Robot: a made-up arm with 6 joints. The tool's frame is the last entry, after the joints. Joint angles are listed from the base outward.
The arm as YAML. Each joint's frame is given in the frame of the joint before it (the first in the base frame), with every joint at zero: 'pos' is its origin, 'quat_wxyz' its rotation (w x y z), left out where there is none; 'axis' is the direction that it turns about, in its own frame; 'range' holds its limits. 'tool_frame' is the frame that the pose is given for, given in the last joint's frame.
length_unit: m
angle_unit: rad
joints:
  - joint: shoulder
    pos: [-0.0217, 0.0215, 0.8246]
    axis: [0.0, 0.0, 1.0]
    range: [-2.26, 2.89]
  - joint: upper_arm
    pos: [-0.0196, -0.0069, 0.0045]
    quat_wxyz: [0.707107, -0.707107, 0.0, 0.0]
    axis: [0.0, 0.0, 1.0]
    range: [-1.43, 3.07]
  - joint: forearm
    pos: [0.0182, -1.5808, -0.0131]
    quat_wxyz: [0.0, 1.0, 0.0, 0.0]
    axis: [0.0, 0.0, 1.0]
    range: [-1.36, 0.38]
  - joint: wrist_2
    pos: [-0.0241, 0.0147, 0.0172]
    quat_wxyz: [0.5, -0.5, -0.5, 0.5]
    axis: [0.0, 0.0, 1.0]
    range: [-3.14, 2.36]
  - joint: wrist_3
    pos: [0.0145, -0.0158, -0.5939]
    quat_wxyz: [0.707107, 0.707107, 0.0, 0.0]
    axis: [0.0, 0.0, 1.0]
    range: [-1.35, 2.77]
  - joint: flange
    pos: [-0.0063, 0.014, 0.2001]
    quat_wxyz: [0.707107, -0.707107, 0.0, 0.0]
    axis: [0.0, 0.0, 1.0]
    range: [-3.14, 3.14]
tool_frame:
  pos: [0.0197, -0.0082, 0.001]
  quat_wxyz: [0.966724, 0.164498, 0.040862, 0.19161]
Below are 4 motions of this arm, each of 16 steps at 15 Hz.
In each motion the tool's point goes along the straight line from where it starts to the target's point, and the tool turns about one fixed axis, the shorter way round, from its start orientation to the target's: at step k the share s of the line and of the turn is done. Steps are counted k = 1, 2, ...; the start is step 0. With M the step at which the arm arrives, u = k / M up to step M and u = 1 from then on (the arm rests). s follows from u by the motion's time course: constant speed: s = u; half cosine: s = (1 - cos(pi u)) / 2; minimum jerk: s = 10 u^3 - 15 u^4 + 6 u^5.
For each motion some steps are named. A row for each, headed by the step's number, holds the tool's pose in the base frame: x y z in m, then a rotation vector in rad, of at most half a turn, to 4 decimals.
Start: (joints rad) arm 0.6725 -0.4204 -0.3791 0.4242 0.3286 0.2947
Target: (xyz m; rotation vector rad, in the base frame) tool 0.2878 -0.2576 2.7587 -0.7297 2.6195 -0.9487
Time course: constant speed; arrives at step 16
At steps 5, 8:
5: 0.1164 -0.2315 2.5316 0.0780 -2.2641 1.5182
8: 0.1632 -0.2386 2.5936 0.2685 -2.5079 1.4517

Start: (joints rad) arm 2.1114 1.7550 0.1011 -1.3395 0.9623 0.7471
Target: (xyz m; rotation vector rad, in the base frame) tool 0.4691 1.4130 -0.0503 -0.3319 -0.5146 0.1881
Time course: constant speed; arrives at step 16
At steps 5, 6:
5: -0.2725 1.2563 -0.0233 -0.1887 -0.6941 1.3786
6: -0.2051 1.2705 -0.0257 -0.2056 -0.6830 1.2699

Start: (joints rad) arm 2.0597 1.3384 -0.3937 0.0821 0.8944 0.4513
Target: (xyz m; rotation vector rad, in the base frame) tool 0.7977 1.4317 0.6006 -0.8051 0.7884 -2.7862
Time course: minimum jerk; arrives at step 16
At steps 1, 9, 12, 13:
1: -0.4924 1.4444 0.6267 0.6863 -0.3681 2.9618
9: 0.3012 1.4366 0.6106 -0.7773 0.6427 -2.9188
12: 0.6639 1.4330 0.6033 -0.7981 0.7502 -2.8226
13: 0.7346 1.4323 0.6019 -0.8019 0.7705 -2.8034

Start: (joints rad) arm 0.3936 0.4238 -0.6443 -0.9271 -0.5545 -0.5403
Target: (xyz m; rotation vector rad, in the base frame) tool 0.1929 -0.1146 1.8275 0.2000 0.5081 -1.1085
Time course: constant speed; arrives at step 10
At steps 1, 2, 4, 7, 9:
1: 0.7179 0.1119 1.7099 0.7139 0.1315 -0.6433
2: 0.6596 0.0867 1.7229 0.6604 0.1739 -0.6981
4: 0.5429 0.0364 1.7491 0.5506 0.2584 -0.8055
7: 0.3679 -0.0391 1.7883 0.3793 0.3840 -0.9607
9: 0.2512 -0.0894 1.8144 0.2607 0.4669 -1.0601

